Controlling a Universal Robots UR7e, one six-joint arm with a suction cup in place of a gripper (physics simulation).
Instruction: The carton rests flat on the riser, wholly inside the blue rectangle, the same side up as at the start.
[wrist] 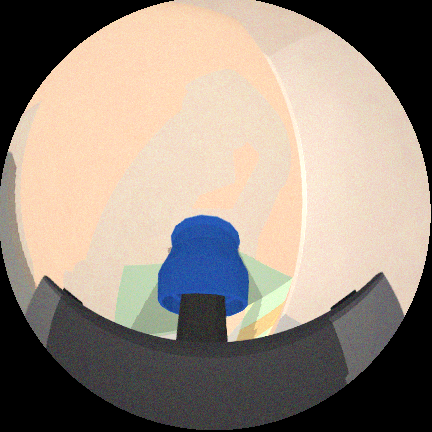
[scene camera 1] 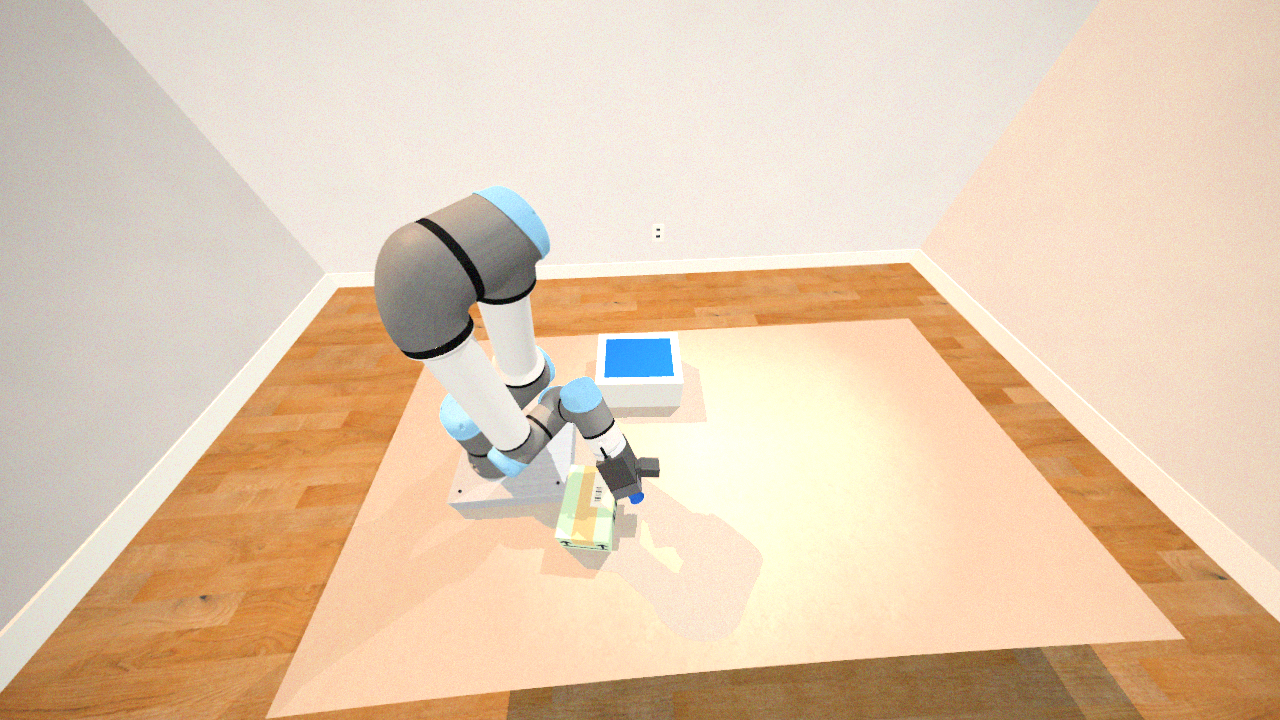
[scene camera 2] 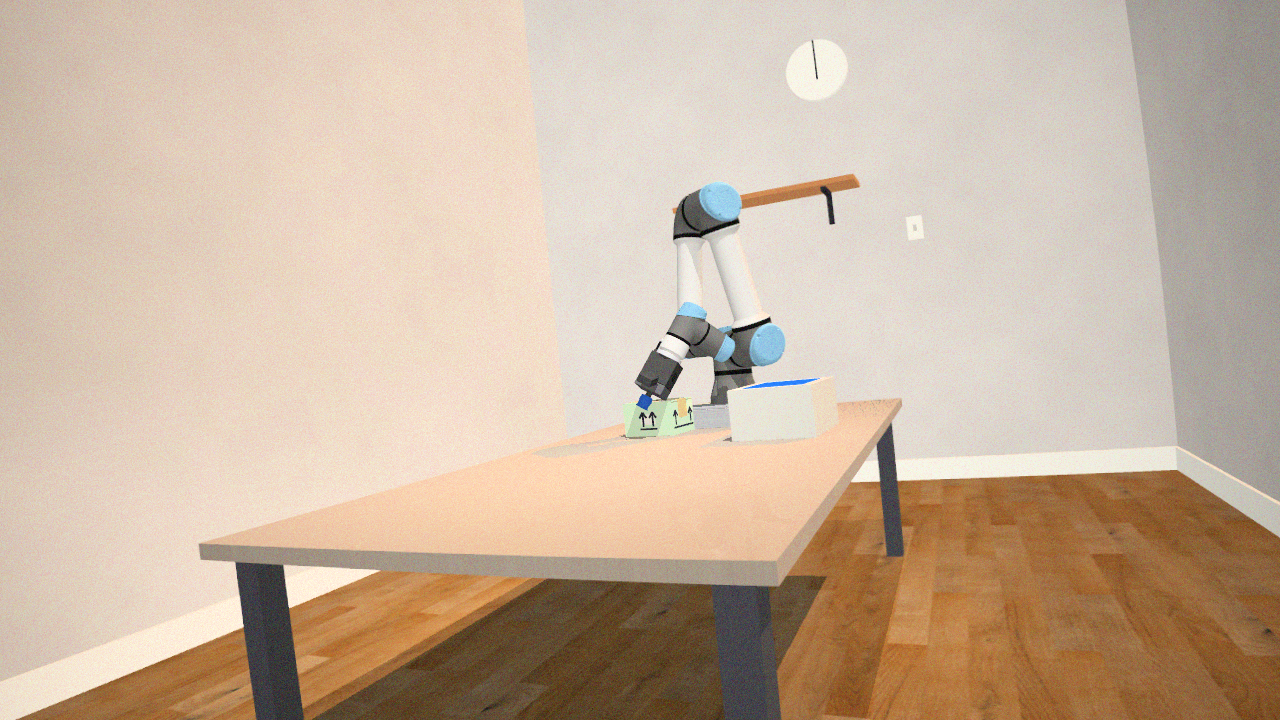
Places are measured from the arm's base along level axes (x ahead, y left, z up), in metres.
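Pixels of known places: end effector, tool point: (wrist: 204, 244) (scene camera 1: 637, 498) (scene camera 2: 641, 407).
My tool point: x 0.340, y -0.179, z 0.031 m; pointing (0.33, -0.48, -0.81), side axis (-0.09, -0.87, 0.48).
Note:
Behind a point stands the place of what it marks.
The carton (scene camera 1: 583, 517) @[x 0.216, y -0.207, z 0.040 m] (scene camera 2: 659, 417) @[x 0.294, y -0.147, z -0.004 m] (wrist: 135, 289) @[x 0.299, y -0.123, z -0.008 m] is pale green with a tan tape stripe and black up-arrows on its side. It lies flat on the table (scene camera 1: 816, 500) @[x 0.792, y -0.217, z -0.055 m] (scene camera 2: 637, 500) @[x 1.131, y 0.100, z -0.055 m], right in front of the arm's base. My suction cup (scene camera 1: 636, 497) (scene camera 2: 645, 402) (wrist: 204, 231) is blue and tilted. It hangs at the carton's right top edge and holds nothing; I cannot tell whether it touches the carton. The white riser (scene camera 1: 640, 393) @[x 0.387, y 0.116, z 0.019 m] (scene camera 2: 780, 417) @[x 0.521, y 0.224, z -0.005 m] stands behind on the table. The blue rectangle (scene camera 1: 639, 357) @[x 0.397, y 0.214, z 0.065 m] (scene camera 2: 780, 383) @[x 0.391, y 0.210, z 0.065 m] on its top is bare.
The arm's grey base plate (scene camera 1: 509, 493) @[x 0.036, y -0.118, z 0.003 m] lies just left of and behind the carton. The folded arm (scene camera 1: 487, 400) @[x 0.112, y -0.109, z 0.384 m] leans over that side. The table's edges show in scene camera 2, with wood floor (scene camera 2: 923, 607) below.

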